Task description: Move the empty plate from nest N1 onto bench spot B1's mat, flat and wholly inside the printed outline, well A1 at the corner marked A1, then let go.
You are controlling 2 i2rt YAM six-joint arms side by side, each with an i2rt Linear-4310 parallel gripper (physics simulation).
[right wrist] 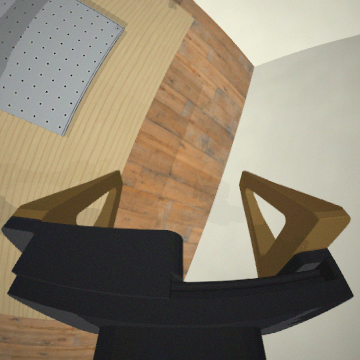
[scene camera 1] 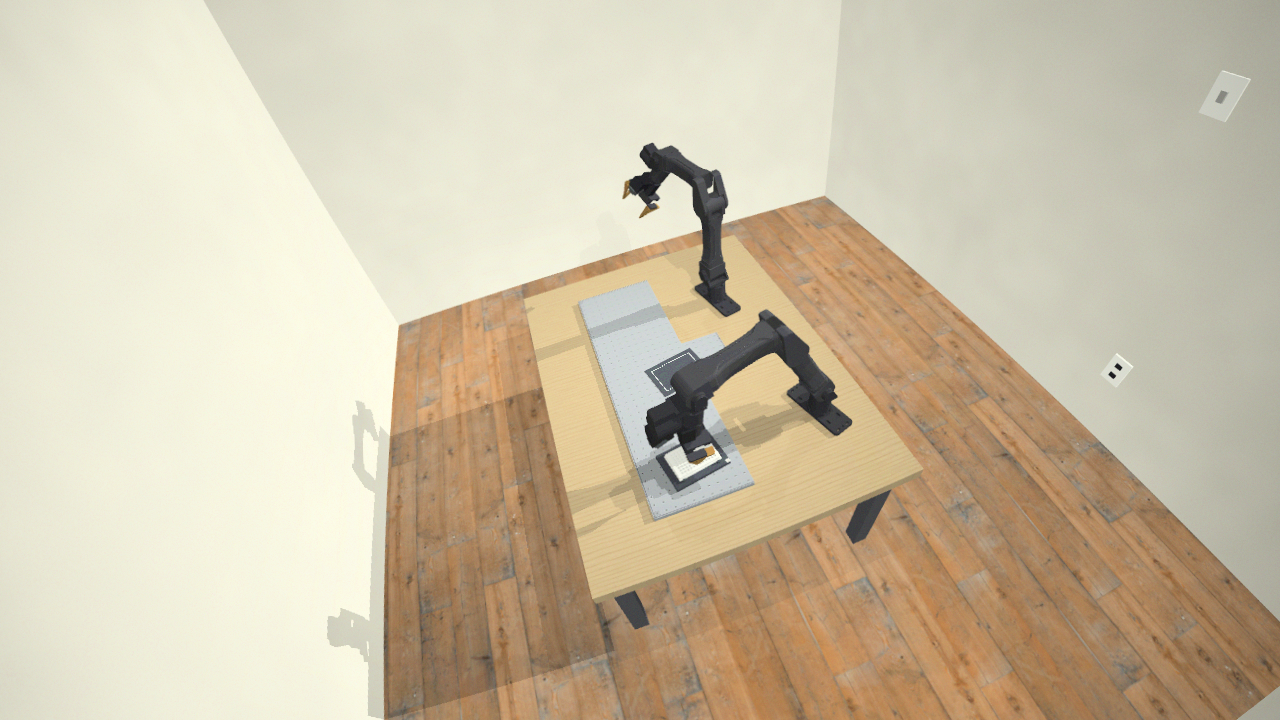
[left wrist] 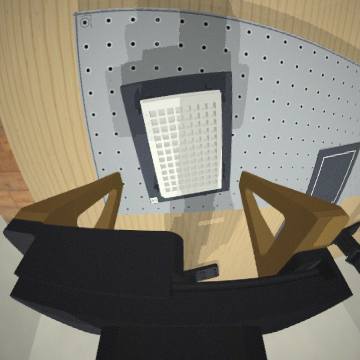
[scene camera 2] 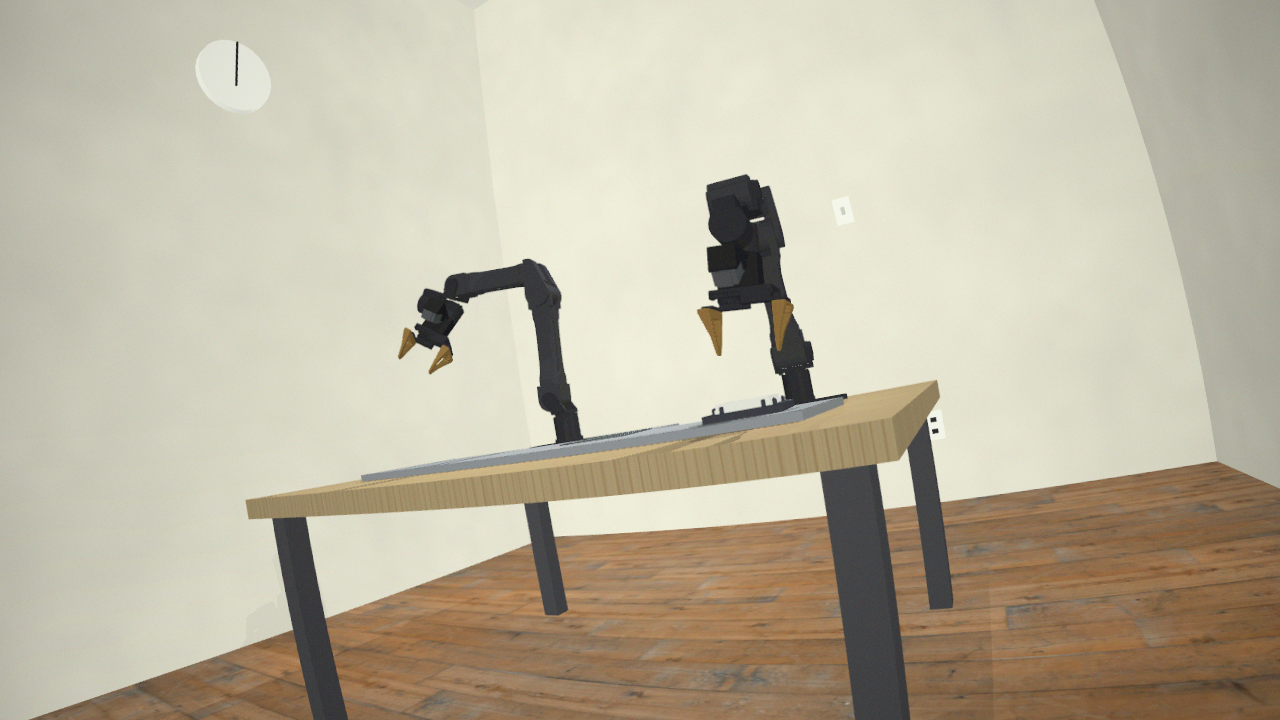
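Pixels of known places: left gripper, fingertip midpoint: (scene camera 1: 689, 447) (left wrist: 180, 177) (scene camera 2: 748, 353); right gripper, fingertip midpoint: (right wrist: 180, 176) (scene camera 1: 631, 208) (scene camera 2: 413, 365); left arm's base, link origin: (scene camera 1: 818, 408) (left wrist: 183, 276); right arm's base, link origin: (scene camera 1: 717, 298) (left wrist: 338, 234).
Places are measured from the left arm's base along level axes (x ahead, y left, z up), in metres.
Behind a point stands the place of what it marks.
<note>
The white well plate (left wrist: 185, 145) @(x 0.397, y -0.085, z 0.039 m) (scene camera 1: 687, 463) @(x 0.412, y -0.077, z 0.034 m) lies flat in the dark nest (left wrist: 226, 125) @(x 0.403, y -0.140, z 0.025 m) (scene camera 1: 682, 486) @(x 0.460, y -0.034, z 0.025 m), near one end of the grey pegboard. A small white label sits at a nest corner. The dark mat (left wrist: 315, 186) @(x 0.235, y -0.328, z 0.015 m) (scene camera 1: 660, 384) @(x 0.305, y -0.361, z 0.015 m) with a white printed outline lies on the pegboard, apart from the nest; the left arm hides part of it in scene camera 1. My left gripper (left wrist: 180, 177) @(x 0.402, y -0.072, z 0.108 m) (scene camera 2: 748, 352) @(x 0.402, y -0.072, z 0.108 m) is open and empty, fingers pointing down above the plate. My right gripper (right wrist: 180, 176) @(x 0.005, y -0.925, z 0.263 m) (scene camera 2: 418, 365) @(x 0.005, y -0.925, z 0.263 m) (scene camera 1: 632, 204) @(x 0.005, y -0.925, z 0.263 m) is open and empty, high over the table's far side.
The grey pegboard (scene camera 1: 617, 344) @(x 0.316, y -0.600, z 0.013 m) (left wrist: 280, 95) @(x 0.424, y -0.225, z 0.013 m) (right wrist: 50, 75) @(x 0.157, y -0.780, z 0.013 m) lies on the wooden table (scene camera 1: 626, 555) @(x 0.675, y 0.024, z 0.000 m) (scene camera 2: 698, 465) @(x 0.743, y -0.125, z -0.018 m). The left arm's base (scene camera 1: 819, 410) @(x 0.023, y 0.020, z 0.031 m) and the right arm's base (scene camera 1: 716, 300) @(x -0.065, y -0.543, z 0.020 m) stand along one side of the table. A wall is behind the right arm.
</note>
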